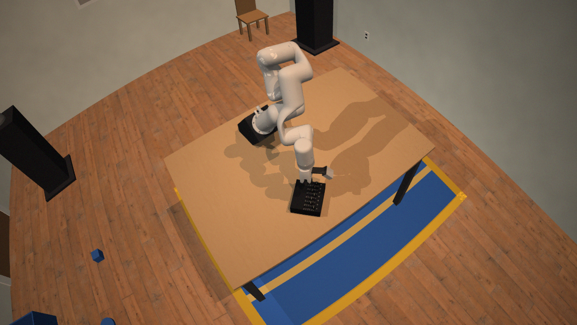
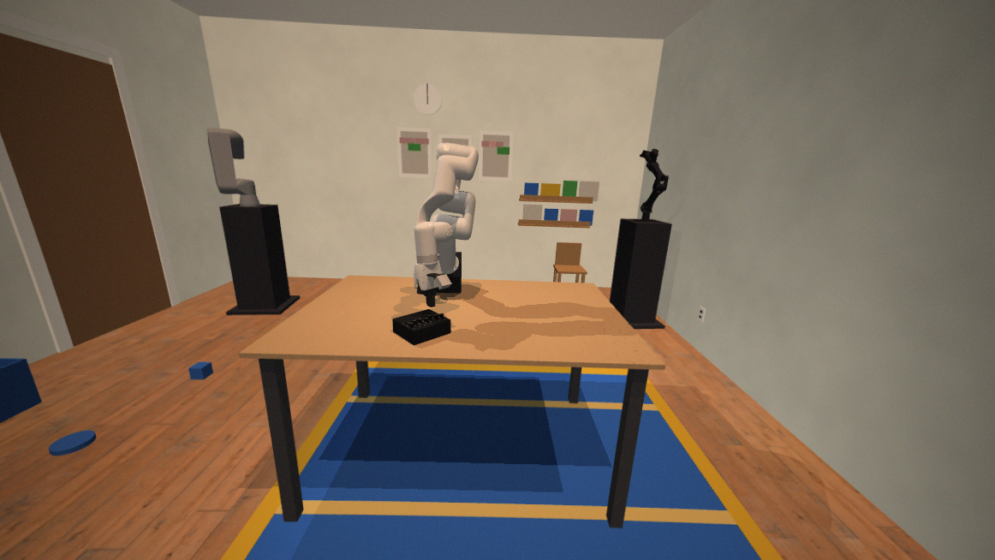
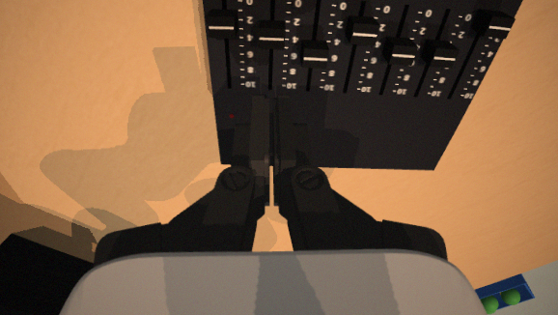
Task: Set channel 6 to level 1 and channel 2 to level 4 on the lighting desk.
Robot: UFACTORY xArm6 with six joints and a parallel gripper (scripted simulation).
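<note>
The channel 6 fader cap is 20 mm ahead of my hand, 20 mm to the left of it and 50 mm below it. From my hand the other things lie so: channel 2 fader cap (70 mm ahead, 50 mm to the right, 50 mm below).
</note>
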